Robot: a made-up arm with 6 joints. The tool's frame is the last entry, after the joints.
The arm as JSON. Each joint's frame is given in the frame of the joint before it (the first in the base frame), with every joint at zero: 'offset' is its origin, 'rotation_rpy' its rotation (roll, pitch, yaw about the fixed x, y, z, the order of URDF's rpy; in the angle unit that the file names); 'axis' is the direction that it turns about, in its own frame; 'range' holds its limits. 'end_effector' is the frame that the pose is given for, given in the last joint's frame.
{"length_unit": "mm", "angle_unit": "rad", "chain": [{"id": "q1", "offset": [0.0, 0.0, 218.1], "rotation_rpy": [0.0, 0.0, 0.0], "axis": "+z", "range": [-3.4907, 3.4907]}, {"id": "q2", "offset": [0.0, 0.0, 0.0], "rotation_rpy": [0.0, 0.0, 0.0], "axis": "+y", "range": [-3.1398, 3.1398]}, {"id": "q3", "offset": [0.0, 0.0, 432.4], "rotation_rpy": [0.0, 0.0, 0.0], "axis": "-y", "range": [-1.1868, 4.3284]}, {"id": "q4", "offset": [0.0, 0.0, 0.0], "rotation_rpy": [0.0, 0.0, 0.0], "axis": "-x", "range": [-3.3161, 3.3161]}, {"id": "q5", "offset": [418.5, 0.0, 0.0], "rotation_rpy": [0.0, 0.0, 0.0], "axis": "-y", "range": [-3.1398, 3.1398]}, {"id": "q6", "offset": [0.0, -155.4, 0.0], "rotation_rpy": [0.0, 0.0, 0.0], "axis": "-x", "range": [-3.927, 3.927]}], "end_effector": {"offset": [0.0, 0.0, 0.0], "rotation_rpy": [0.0, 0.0, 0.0]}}
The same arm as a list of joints. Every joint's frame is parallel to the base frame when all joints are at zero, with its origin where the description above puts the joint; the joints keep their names.
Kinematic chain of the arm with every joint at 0, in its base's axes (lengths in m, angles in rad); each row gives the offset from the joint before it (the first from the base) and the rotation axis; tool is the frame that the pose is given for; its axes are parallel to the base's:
q1: xyz 0.0000 0.0000 0.2181 axis +z
q2: xyz 0.0000 0.0000 0.0000 axis +y
q3: xyz 0.0000 0.0000 0.4324 axis -y
q4: xyz 0.0000 0.0000 0.0000 axis -x
q5: xyz 0.4185 0.0000 0.0000 axis -y
q6: xyz 0.0000 -0.1554 0.0000 axis -x
tool: xyz 0.0000 0.0000 0.0000
Joint limits (rad, base to tool): -3.4907..3.4907 -3.1398..3.1398 -1.1868..4.3284 -3.3161..3.3161 -3.1398..3.1398 -3.9270..3.9270

